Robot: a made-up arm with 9 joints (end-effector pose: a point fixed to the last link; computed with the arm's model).
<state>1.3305 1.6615 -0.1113 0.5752 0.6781 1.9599 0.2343 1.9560 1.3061</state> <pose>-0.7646 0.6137 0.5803 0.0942 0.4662 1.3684</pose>
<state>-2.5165 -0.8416 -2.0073 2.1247 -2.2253 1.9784 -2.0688 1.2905 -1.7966</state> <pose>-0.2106 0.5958 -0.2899 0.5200 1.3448 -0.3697</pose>
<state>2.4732 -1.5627 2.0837 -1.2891 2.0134 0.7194 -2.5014 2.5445 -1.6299</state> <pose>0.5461 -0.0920 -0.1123 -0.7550 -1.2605 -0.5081</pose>
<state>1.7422 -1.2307 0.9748 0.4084 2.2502 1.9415 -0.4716 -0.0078 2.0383</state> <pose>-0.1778 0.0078 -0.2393 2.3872 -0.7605 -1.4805</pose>
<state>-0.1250 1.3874 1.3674 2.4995 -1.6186 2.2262 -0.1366 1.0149 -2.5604</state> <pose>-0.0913 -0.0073 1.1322 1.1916 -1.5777 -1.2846</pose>
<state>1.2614 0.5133 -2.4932 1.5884 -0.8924 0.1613 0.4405 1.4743 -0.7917</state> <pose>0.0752 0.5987 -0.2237 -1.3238 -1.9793 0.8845</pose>
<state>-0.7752 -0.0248 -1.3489 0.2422 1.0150 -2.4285 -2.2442 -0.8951 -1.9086</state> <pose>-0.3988 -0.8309 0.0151 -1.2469 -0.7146 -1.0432</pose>
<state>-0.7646 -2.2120 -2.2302 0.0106 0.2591 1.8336 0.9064 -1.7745 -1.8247</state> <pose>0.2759 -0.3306 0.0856 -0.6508 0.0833 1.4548</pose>
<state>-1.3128 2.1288 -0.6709 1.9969 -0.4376 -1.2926 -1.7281 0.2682 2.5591</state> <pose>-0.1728 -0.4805 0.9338 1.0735 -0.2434 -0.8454</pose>
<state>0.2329 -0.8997 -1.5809 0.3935 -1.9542 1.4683 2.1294 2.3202 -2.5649</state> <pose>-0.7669 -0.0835 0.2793 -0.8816 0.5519 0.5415</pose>
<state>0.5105 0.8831 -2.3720 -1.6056 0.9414 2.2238 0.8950 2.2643 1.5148</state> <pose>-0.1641 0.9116 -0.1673 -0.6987 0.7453 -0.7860</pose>
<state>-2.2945 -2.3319 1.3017 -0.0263 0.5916 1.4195 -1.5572 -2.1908 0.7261</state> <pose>0.0085 -0.3469 -0.0144 -1.0074 0.8591 0.6442</pose>
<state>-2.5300 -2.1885 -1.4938 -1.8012 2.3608 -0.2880 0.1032 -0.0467 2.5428</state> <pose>0.2012 0.2012 -0.3881 0.1314 0.7301 0.1012</pose>
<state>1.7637 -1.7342 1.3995 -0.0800 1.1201 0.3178 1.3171 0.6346 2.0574</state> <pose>-0.0079 0.0638 0.0398 1.6607 -0.1650 0.8784</pose>
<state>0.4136 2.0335 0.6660 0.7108 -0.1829 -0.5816 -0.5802 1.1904 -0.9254</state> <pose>0.1445 -0.1425 0.8384 -0.9065 -0.9383 -1.8604</pose>
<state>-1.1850 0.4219 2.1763 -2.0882 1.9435 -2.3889 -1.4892 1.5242 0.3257</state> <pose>0.2590 -0.0496 0.8131 -0.8872 -1.6655 -2.1574</pose>
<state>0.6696 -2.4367 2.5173 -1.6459 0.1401 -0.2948 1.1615 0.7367 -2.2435</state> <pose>0.2244 0.2480 -0.0659 -0.8284 -0.9555 -1.4377</pose>
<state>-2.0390 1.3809 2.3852 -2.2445 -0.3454 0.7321 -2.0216 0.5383 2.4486</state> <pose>-0.1869 -0.0832 -0.6990 -1.5307 -0.9142 0.4862</pose>
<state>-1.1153 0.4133 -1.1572 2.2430 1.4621 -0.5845 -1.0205 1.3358 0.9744</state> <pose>-0.3641 0.0441 0.5308 0.4981 -2.8723 -0.8791</pose>
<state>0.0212 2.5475 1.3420 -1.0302 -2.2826 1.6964 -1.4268 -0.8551 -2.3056</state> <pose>-0.1046 0.2386 0.3271 -0.9084 1.9061 -1.6892</pose>
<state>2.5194 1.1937 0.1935 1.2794 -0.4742 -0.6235 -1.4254 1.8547 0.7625</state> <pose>0.2957 0.6769 -0.6064 -1.7284 -1.9985 -0.6582</pose>
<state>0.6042 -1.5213 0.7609 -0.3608 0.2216 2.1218 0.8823 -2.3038 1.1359</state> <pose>-0.0002 0.7831 0.6762 -1.5361 1.6058 1.9202</pose>
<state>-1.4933 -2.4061 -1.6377 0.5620 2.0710 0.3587 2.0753 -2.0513 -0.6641</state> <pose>0.3065 -0.8137 0.3372 0.0004 -0.8633 -1.2932</pose>
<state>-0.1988 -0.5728 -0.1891 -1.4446 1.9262 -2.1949 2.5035 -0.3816 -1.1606</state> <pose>-0.1820 -0.4048 1.0317 -2.1917 -0.1334 -0.4069</pose>
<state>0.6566 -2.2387 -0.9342 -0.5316 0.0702 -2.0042 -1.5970 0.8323 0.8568</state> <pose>0.1026 -0.2512 1.0058 1.6039 -0.3144 2.4022</pose>
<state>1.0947 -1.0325 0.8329 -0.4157 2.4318 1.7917 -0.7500 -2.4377 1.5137</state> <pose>-0.1116 0.6027 0.1032 0.7145 -0.8455 -0.2309</pose>
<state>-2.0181 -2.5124 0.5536 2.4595 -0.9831 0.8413 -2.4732 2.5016 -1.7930</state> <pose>-0.4361 -0.9703 -0.4853 -1.3802 0.7764 0.8390</pose>
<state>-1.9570 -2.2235 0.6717 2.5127 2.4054 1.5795 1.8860 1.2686 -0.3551</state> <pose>-0.1278 -0.5144 0.6517 2.0296 0.6444 0.4869</pose>
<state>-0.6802 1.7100 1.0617 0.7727 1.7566 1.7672 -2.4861 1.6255 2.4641</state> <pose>-0.4197 -0.0668 -0.2996 -1.5671 0.6940 -0.6837</pose>
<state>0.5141 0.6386 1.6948 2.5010 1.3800 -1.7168 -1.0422 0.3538 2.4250</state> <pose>-0.5021 0.5291 0.5328 0.2613 -0.5951 0.4432</pose>
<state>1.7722 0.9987 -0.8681 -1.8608 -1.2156 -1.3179 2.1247 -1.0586 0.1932</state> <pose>-0.3362 0.5451 -0.2357 0.6509 -1.7783 2.2965</pose>
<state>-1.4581 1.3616 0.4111 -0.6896 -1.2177 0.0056 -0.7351 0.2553 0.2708</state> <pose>-0.0450 -0.2296 -0.1374 0.4630 1.9372 -0.4535</pose>
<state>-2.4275 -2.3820 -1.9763 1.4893 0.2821 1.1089 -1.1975 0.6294 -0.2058</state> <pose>-0.5556 -0.2256 -0.3165 -0.1539 0.7740 1.5752</pose>
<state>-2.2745 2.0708 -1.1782 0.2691 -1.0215 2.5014 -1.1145 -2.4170 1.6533</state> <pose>-0.3340 -0.6524 0.0893 -1.3838 -0.2679 1.0755</pose>
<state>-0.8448 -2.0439 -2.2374 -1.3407 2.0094 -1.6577 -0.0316 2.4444 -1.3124</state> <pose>0.0471 -0.0278 -0.0022 0.7399 2.4831 -0.0965</pose>
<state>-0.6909 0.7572 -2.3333 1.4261 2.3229 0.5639 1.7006 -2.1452 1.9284</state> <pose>-0.4669 -0.3872 0.8205 -2.1043 -0.0083 1.9096</pose>
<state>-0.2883 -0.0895 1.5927 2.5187 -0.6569 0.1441 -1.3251 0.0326 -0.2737</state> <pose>0.5522 -0.2399 0.5485 1.8097 0.2289 -1.5023</pose>
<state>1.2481 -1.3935 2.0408 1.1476 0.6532 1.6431 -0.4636 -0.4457 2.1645</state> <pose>-0.3046 0.3259 0.3771 0.6244 -1.1394 0.7118</pose>
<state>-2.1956 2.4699 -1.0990 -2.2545 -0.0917 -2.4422 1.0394 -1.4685 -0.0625</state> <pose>0.1758 -0.6604 -0.1808 -0.0611 -0.3666 -2.4699</pose>
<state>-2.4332 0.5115 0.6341 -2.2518 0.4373 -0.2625 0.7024 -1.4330 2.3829</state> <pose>0.2664 -0.4430 -0.3877 -0.4785 -1.8422 -2.4266</pose>
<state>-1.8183 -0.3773 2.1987 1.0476 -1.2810 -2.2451 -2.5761 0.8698 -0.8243</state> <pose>0.4288 0.2034 0.1787 0.4908 -1.1814 -0.1766</pose>
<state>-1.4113 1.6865 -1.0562 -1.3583 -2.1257 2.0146 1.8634 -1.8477 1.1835</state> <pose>0.0461 -0.7049 0.1904 2.4193 -0.8387 1.4766</pose>
